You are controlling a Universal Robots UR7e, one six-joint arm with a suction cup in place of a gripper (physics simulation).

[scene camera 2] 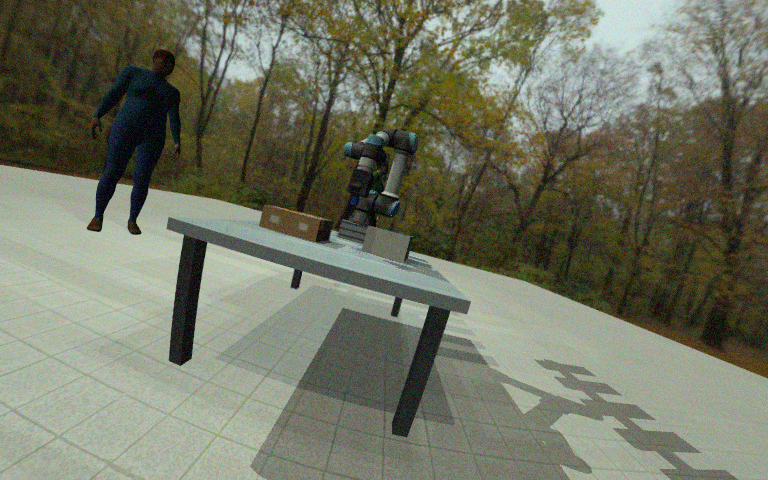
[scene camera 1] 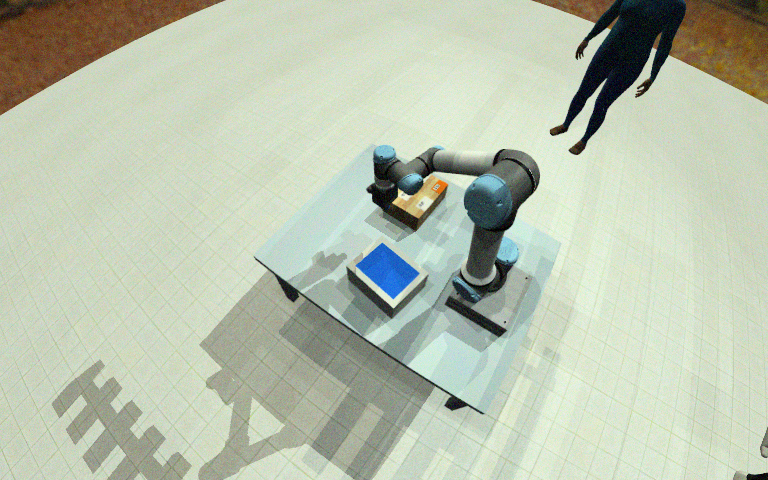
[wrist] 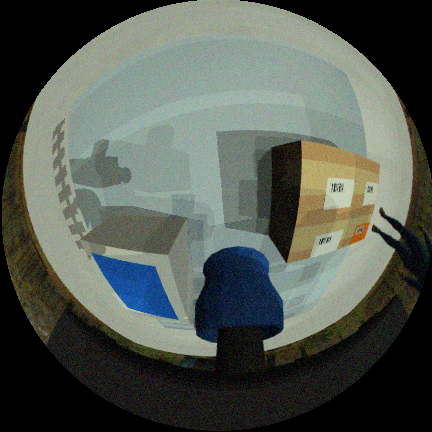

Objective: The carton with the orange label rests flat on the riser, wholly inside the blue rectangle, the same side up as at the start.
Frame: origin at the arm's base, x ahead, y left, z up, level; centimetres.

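Seen in the pictures: end effector, tool point: (scene camera 2: 353, 204) (wrist: 235, 272); arm's base, origin of the base link: (scene camera 2: 359, 224).
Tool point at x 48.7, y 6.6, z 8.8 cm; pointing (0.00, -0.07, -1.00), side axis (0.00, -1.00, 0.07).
Offsets run from my tool point to a thing's top centre. "*": to the spot under its first point.
The brown carton {dy -16.5, dx +4.5, dz -9.7 cm} (scene camera 1: 420, 204) (scene camera 2: 294, 224) (wrist: 325, 200) lies flat on the table, apart from the riser. Its top bears white labels and an orange label {* dy -33.1, dx -5.7, dz -9.7 cm} (scene camera 1: 438, 185) (wrist: 360, 231) at one corner. The pale grey riser {dy +18.3, dx -16.9, dz -7.3 cm} (scene camera 1: 368, 294) (scene camera 2: 386, 244) (wrist: 135, 234) stands on the table, with the blue rectangle {dy +18.3, dx -16.9, dz -7.3 cm} (scene camera 1: 390, 270) (wrist: 135, 285) on its top; nothing rests on the rectangle. My suction gripper (scene camera 1: 387, 208) (scene camera 2: 353, 200) (wrist: 236, 251) is off and carries nothing. It hangs above the table beside the carton's near end, apart from it. Part of the carton is hidden behind the arm in scene camera 1.
The arm's base plate (scene camera 1: 487, 308) stands on the table (scene camera 1: 305, 243) (scene camera 2: 237, 240), right of the riser in scene camera 1. A person in dark blue (scene camera 1: 614, 67) (scene camera 2: 138, 118) (wrist: 407, 245) stands on the floor beyond the table. A green-clad figure shows partly behind the arm in scene camera 2.
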